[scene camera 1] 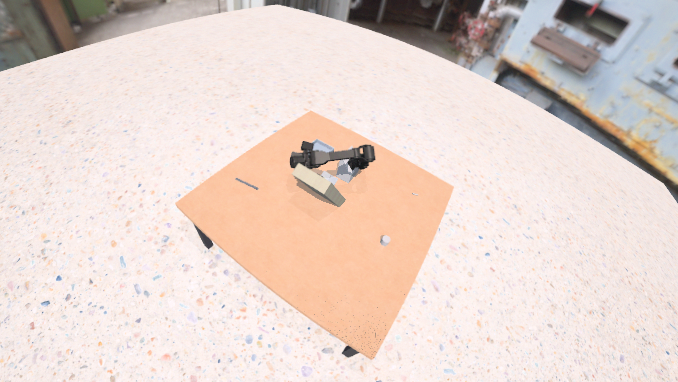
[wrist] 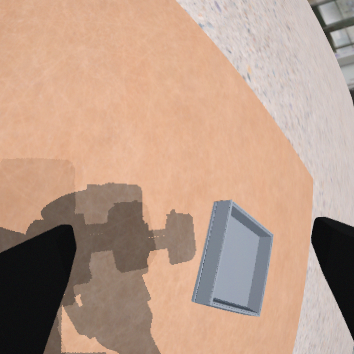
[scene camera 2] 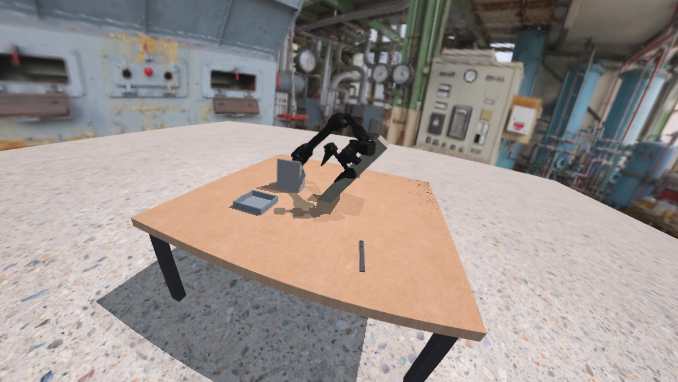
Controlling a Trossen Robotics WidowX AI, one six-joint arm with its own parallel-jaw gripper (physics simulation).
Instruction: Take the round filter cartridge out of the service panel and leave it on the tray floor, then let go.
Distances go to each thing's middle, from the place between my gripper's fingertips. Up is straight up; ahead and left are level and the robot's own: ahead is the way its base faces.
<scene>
The grey tray point(scene camera 2: 256, 202) is 32 cm behind my hand, 19 cm below it and 5 cm to the right of it.
</scene>
